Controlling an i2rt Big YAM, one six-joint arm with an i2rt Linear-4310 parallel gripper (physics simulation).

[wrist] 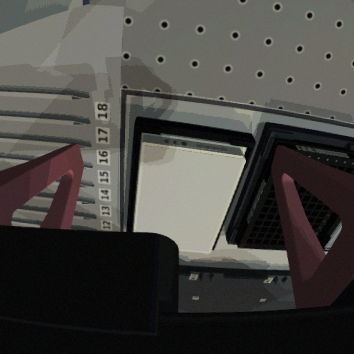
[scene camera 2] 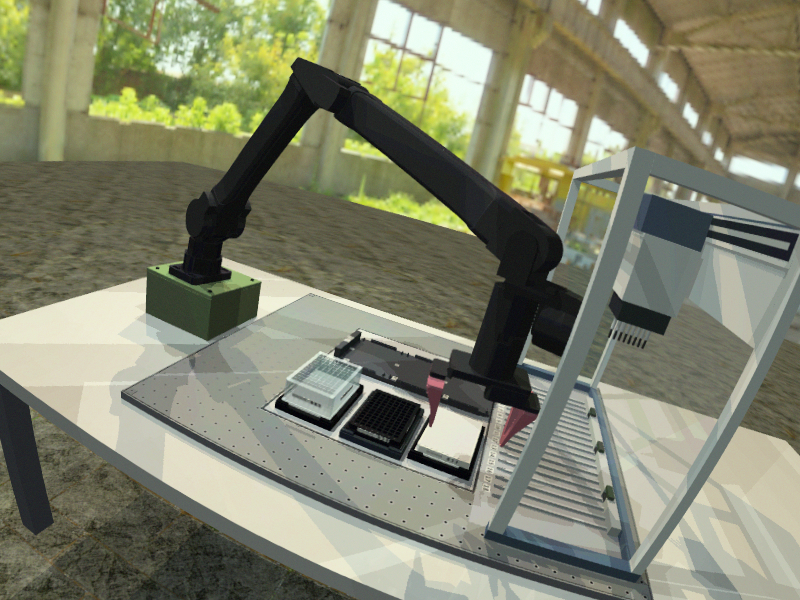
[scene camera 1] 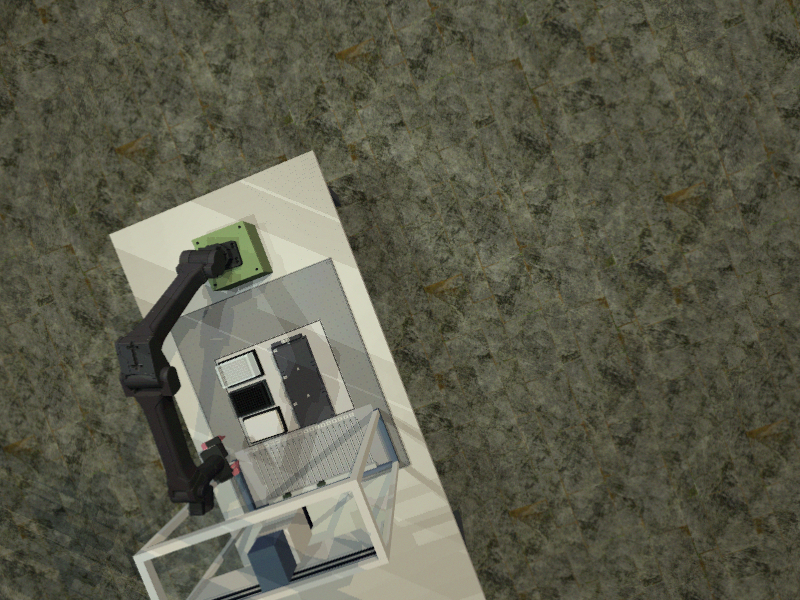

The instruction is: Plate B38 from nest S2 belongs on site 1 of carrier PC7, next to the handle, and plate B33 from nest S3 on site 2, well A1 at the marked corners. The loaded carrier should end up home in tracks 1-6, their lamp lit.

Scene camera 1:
my gripper: 230,448
clear plate: 245,367
dark carrier: 293,356
white frame: 153,548
